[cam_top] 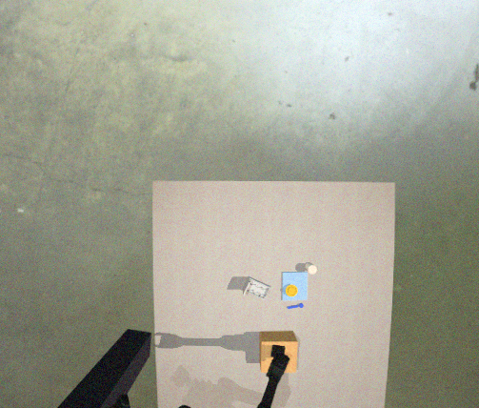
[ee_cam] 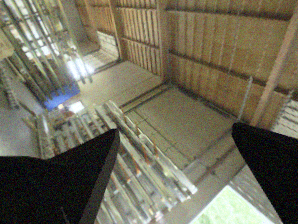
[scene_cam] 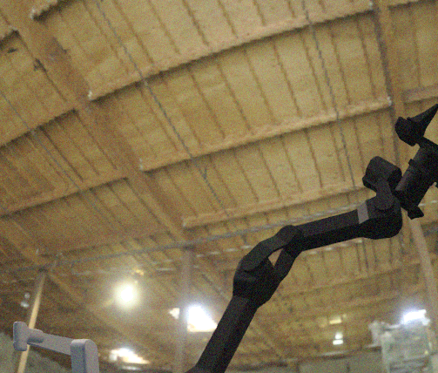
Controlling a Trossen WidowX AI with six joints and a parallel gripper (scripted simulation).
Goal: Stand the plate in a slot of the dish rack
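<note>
Now: the yellow plate 60 cm to the right of my gripper tip, 60 cm below it and 15 cm ahead of it. From my gripper tip the other things lie so: blue spoon 65 cm to the right, 61 cm below, 6 cm ahead; then light blue mat 62 cm to the right, 61 cm below, 17 cm ahead; then grey dish rack 59 cm below, 42 cm to the right, 14 cm ahead.
</note>
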